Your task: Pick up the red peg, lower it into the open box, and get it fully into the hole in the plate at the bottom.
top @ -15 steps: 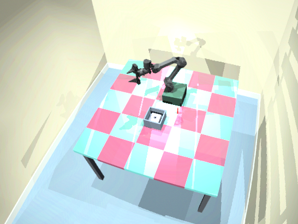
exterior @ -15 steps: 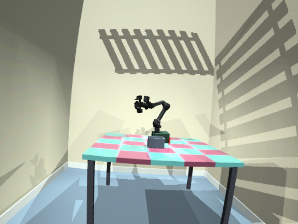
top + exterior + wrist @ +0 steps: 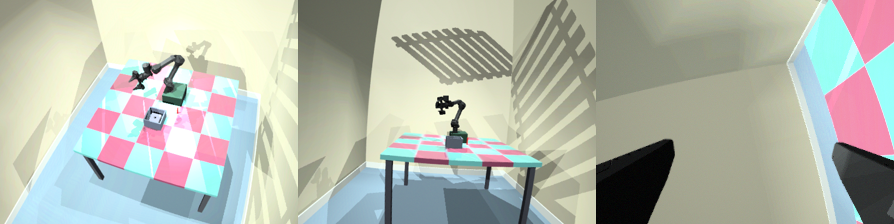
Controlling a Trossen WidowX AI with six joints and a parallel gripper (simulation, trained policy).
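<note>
My gripper tip is now 350 mm to the right of the red peg, 350 mm above it and 170 mm past it. The rest, counted from my gripper tip: grey box (370 mm below, 190 mm to the left).
</note>
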